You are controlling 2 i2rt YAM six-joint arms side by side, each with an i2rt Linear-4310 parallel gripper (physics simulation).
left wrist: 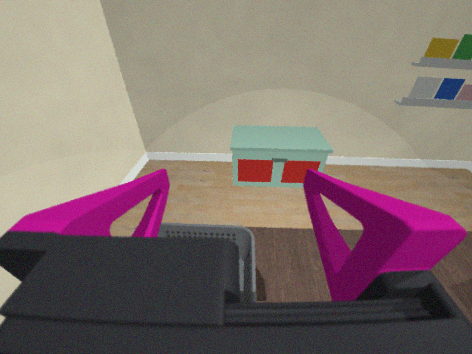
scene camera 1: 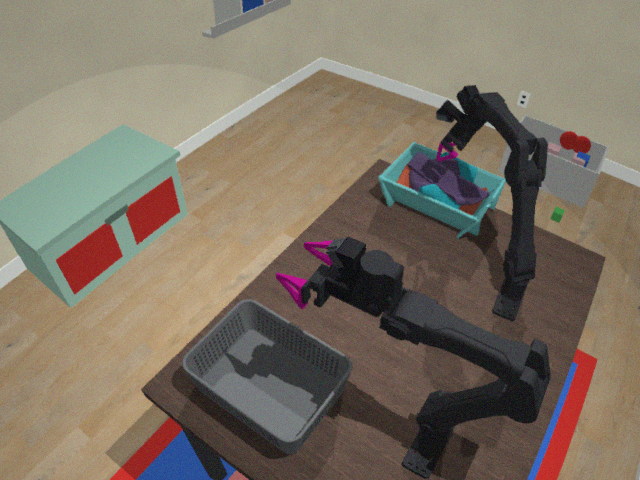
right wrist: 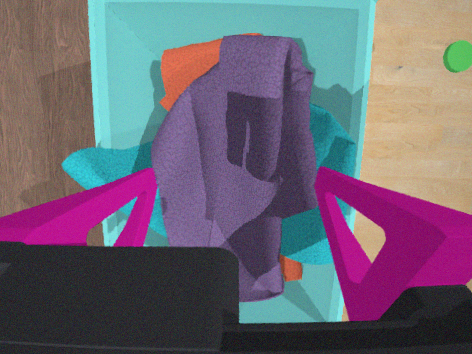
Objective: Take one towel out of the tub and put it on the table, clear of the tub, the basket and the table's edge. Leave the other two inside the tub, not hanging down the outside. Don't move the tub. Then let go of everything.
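Note:
A teal tub [scene camera 1: 431, 209] [right wrist: 235, 17] stands at the far end of the table [scene camera 1: 465, 268] [left wrist: 290, 265] [right wrist: 45, 100]. In it a purple towel [scene camera 1: 439, 175] [right wrist: 185, 165] lies crumpled on top of a turquoise towel [scene camera 1: 436, 194] [right wrist: 107, 165] and an orange towel [scene camera 1: 404, 177] [right wrist: 187, 75]. In the right wrist view a turquoise corner reaches over the tub's left rim. My right gripper [scene camera 1: 447, 151] [right wrist: 235, 176] is open above the tub, its fingertips on either side of the purple towel. My left gripper [scene camera 1: 291, 260] [left wrist: 236, 176] is open and empty, high over the table beyond the basket.
A grey basket [scene camera 1: 315, 338] [left wrist: 205, 228] stands at the near left of the table. My left arm reaches across the middle of the table. A mint cabinet [scene camera 1: 93, 180] [left wrist: 280, 137], a grey bin [scene camera 1: 568, 178] and a small green block [scene camera 1: 557, 214] are on the floor.

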